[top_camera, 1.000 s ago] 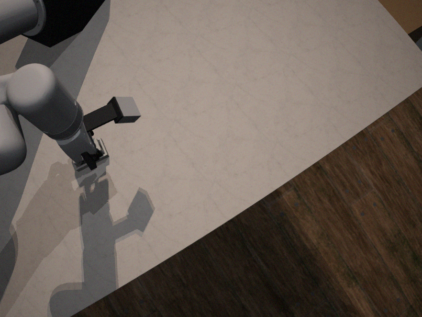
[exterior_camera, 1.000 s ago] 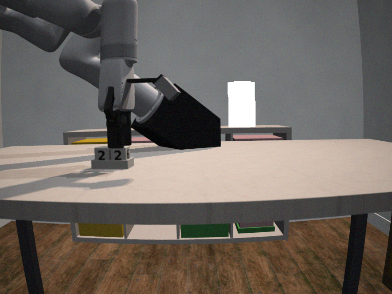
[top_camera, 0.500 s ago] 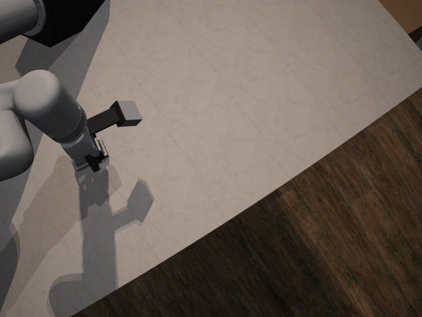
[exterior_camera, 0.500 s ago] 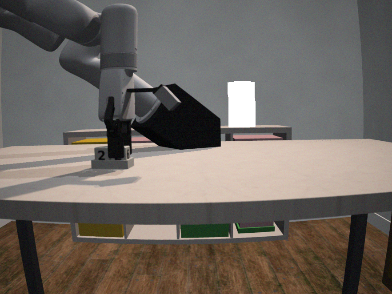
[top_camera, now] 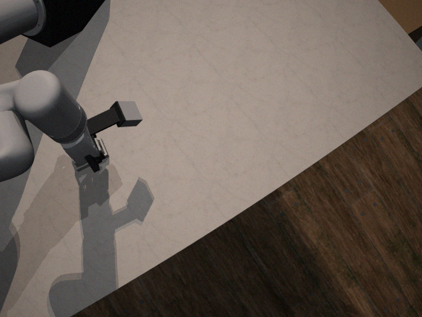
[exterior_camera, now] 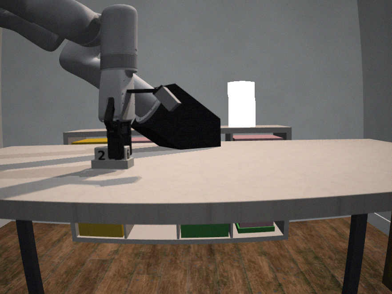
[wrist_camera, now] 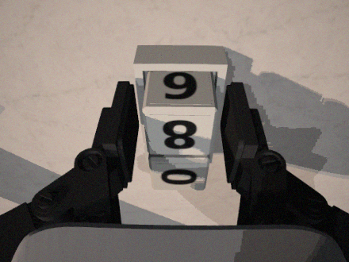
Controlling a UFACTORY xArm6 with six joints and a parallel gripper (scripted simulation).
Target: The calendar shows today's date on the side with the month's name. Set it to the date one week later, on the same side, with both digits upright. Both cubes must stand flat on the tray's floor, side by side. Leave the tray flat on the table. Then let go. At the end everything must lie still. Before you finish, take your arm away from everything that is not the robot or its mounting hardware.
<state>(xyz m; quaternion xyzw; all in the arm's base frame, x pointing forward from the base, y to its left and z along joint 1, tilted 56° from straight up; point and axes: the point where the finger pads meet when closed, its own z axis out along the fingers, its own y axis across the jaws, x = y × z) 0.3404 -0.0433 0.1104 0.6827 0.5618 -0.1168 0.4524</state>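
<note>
The white cube is 10 mm below my hand. From my hand the other things lie so: grey tray (10 mm behind, 20 mm to the right, 30 mm below).
</note>
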